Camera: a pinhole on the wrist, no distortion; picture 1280 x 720 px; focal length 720.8 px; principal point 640.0 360.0 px. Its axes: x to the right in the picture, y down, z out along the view. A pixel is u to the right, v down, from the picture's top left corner.
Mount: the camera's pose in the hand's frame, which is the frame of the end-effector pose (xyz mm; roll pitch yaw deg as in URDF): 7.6 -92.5 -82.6 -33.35 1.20 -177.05
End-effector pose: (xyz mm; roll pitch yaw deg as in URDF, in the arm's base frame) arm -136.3 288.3 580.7 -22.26 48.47 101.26
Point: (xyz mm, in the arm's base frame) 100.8 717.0 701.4
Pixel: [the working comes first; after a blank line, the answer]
In the camera's frame: -138.8 126.0 434.0

409.5 569.3
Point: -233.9 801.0 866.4
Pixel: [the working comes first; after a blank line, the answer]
In the camera's frame: -130.5 -223.3 589.5

480.4 87.0
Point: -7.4 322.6 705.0
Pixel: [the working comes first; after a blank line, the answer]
In the camera's frame: 95.8 -14.4 129.8

1172.0 280.1
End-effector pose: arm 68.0 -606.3 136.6 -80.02 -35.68 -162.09
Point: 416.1 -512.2 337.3
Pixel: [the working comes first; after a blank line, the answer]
In the camera's frame: 193.4 126.3 284.9

1129.2 679.5
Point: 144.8 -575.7 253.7
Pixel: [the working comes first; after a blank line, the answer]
In the camera's frame: 6.7 -15.1 112.4

683.0 262.9
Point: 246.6 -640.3 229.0
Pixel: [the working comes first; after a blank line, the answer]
In the camera's frame: 82.0 -64.9 196.0

941.4 121.3
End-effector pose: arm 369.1 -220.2 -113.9 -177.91 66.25 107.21
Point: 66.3 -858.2 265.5
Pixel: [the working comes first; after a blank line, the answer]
In the camera's frame: 573.7 48.1 552.4

outside the picture
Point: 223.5 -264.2 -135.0
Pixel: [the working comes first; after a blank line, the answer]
In the camera's frame: -11.1 -2.6 112.6

569.1 343.6
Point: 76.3 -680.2 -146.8
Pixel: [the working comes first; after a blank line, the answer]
In the camera's frame: 126.3 14.2 531.8

811.2 379.2
